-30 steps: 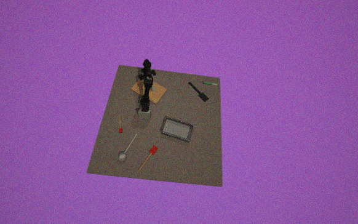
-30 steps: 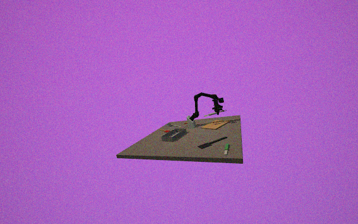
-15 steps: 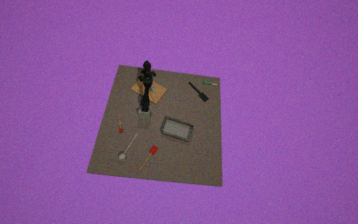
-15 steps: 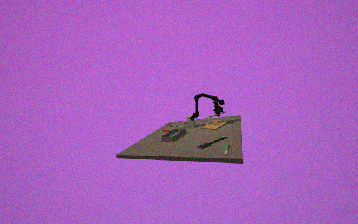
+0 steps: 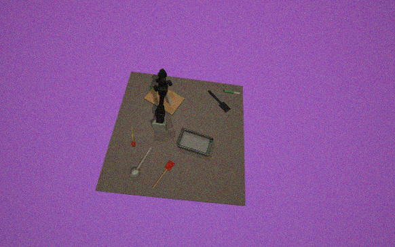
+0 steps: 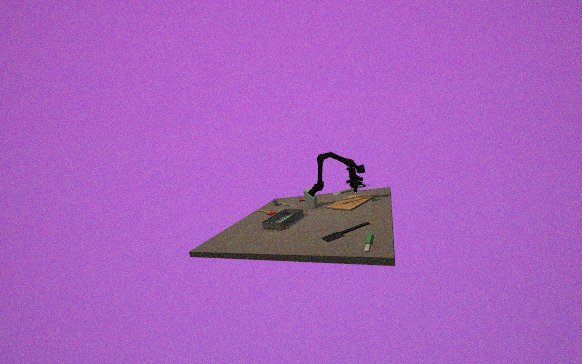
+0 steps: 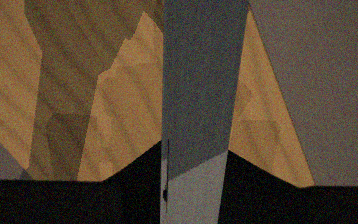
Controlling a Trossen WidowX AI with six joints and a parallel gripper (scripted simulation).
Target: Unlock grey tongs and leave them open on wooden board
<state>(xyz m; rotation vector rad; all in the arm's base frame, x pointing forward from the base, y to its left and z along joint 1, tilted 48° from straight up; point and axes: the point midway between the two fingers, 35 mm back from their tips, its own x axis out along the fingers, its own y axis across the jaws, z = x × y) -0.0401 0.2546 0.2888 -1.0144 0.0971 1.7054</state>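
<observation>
The yellow lock piece lies 30 mm above my gripper tip. Round my gripper tip: red-tipped tool (200 mm behind, 550 mm to the right, 80 mm below); then black spatula (620 mm ahead, 10 mm to the left, 80 mm below); then wooden board (20 mm ahead, 50 mm to the right, 80 mm below).
</observation>
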